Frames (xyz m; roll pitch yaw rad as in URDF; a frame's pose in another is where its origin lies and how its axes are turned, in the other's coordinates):
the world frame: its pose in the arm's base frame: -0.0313 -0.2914 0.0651 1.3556 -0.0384 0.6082
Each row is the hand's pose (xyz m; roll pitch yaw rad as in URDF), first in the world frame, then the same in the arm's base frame.
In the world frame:
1: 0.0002 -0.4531 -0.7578 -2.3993 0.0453 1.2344
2: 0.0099 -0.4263 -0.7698 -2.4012 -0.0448 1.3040
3: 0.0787 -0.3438 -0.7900 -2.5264 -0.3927 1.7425
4: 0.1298 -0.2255 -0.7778 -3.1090 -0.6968 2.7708
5: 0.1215 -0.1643 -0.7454 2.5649 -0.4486 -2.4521
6: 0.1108 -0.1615 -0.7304 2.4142 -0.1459 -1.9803
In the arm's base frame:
1: -0.3798 0.2501 -0.5389 -1.5576 -1.1772 1.3033
2: -0.3826 0.2695 -0.5149 -1.4891 -1.2884 1.2288
3: -0.3499 0.3377 -0.4361 1.4973 -1.3026 -1.7895
4: -0.3193 0.3753 -0.3160 1.5597 -0.3906 -1.8724
5: -0.3176 0.3538 -0.2497 1.5712 0.5164 -1.8544
6: -0.3186 0.3360 -0.2442 1.6145 1.0554 -1.7838

